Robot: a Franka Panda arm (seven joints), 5 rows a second.
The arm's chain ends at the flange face. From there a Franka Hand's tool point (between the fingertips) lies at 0.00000 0.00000 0.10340 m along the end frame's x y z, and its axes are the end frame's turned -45 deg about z.
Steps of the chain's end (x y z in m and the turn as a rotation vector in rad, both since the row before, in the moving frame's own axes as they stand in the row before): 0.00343, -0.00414, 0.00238, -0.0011, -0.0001, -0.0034; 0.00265, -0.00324, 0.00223, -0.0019, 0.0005, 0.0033; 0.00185, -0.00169, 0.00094, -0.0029, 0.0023, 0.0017; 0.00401, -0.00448, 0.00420, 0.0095, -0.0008, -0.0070; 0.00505, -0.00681, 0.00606, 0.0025, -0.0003, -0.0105; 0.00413, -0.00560, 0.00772, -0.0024, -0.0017, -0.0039; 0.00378, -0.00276, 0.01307, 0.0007, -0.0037, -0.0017
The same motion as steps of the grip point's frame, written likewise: 0.00527, -0.00043, 0.00238, -0.0007, -0.0008, -0.0034; 0.00406, -0.00024, 0.00223, -0.0017, -0.0010, 0.0033; 0.00246, 0.00049, 0.00094, -0.0037, -0.0004, 0.0017; 0.00664, -0.00109, 0.00420, 0.0073, 0.0062, -0.0070; 0.00855, -0.00145, 0.00606, 0.0020, 0.0016, -0.0105; 0.00658, -0.00099, 0.00772, -0.0005, -0.0029, -0.0039; 0.00440, 0.00040, 0.01307, 0.0031, -0.0021, -0.0017
